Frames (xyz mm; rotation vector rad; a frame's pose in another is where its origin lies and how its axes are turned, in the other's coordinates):
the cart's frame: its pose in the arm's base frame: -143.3 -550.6 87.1 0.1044 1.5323 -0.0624
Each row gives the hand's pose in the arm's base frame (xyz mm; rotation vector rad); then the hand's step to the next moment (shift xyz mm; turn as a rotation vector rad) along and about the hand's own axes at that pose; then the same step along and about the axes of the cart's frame.
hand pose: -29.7 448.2 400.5 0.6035 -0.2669 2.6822
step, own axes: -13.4 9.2 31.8 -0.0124 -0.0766 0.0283
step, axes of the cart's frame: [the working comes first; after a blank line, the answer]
step, axes of the arm's base frame: 19.4 -21.0 21.4 0.0516 0.0584 0.0273

-21.2 -18.2 22.3 -0.0239 0.0643 0.0460
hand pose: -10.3 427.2 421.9 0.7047 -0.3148 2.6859
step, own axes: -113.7 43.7 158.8 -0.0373 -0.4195 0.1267
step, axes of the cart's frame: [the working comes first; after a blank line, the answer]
step, axes of the arm's base frame: 144.8 -117.9 72.0 0.2454 0.3366 0.1411

-69.4 -99.8 159.0 -0.1233 0.3646 0.2128
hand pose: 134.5 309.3 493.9 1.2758 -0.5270 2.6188
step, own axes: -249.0 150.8 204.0 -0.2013 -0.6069 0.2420
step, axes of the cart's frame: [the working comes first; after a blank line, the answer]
step, axes of the arm's base frame: 253.9 -220.2 -115.7 0.4882 0.4629 0.1214

119.8 -195.3 271.8 -0.0911 0.5154 0.4399
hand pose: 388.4 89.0 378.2 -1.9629 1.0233 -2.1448
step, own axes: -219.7 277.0 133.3 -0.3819 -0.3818 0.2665
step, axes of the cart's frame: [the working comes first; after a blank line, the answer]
step, axes of the arm's base frame: 56.3 -170.1 -332.6 0.4585 0.3612 -0.1482

330.2 -172.7 62.4 0.1745 0.4033 0.4117
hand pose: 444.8 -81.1 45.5 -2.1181 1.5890 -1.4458
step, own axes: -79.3 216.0 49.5 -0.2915 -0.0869 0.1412
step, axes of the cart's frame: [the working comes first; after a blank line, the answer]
step, axes of the arm's base frame: -109.0 -52.4 -201.9 0.1657 0.2116 -0.2005

196.2 -69.4 -109.8 0.2119 0.2222 0.1350
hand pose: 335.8 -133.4 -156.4 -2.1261 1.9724 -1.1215
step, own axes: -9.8 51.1 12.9 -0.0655 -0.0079 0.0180
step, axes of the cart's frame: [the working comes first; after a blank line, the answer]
step, axes of the arm's base frame: -36.5 -7.0 -38.7 0.0202 0.0513 -0.0405

37.1 -11.9 -36.9 0.0425 0.0519 0.0132
